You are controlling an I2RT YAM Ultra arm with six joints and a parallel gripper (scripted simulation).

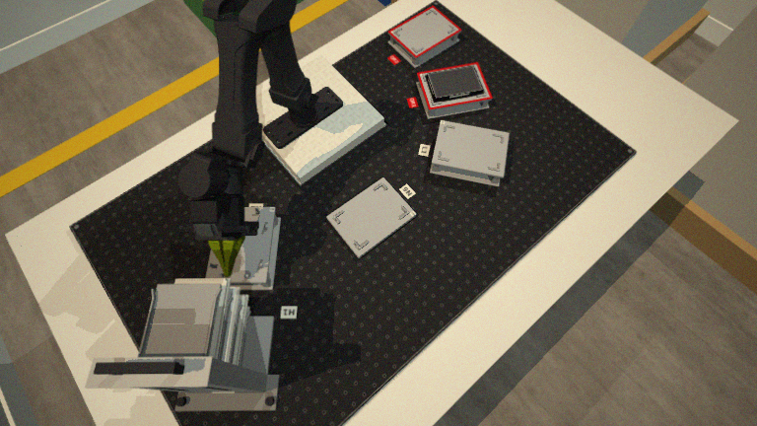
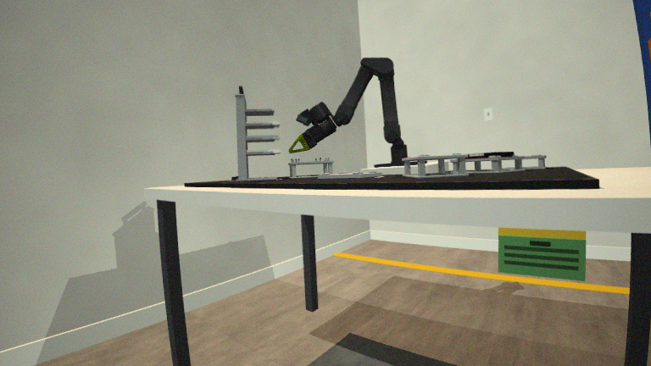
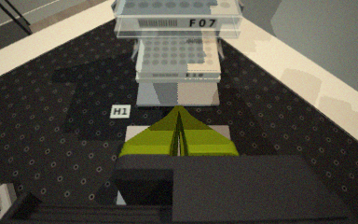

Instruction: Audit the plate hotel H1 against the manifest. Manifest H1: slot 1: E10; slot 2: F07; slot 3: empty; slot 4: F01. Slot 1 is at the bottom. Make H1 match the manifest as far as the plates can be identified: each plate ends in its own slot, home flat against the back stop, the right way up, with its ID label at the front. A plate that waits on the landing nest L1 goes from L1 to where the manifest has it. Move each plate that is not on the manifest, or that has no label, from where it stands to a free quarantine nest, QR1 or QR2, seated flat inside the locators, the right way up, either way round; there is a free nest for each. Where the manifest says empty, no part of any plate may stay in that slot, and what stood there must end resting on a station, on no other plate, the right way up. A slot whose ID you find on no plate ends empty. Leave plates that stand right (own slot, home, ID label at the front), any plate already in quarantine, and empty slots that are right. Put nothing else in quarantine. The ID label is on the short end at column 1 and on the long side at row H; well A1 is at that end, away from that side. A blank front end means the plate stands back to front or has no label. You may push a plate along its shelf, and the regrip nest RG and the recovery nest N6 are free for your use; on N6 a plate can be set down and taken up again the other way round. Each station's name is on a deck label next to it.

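The regrip nest lies 6 cm behind my hand, 5 cm to the left of it and 5 cm below it. The rest, counted from my hand: H1 deck label (10 cm ahead, 4 cm to the left, 11 cm below); white well plate (8 cm ahead, 7 cm to the right); plate hotel H1 (14 cm ahead, 12 cm to the right, 5 cm above).
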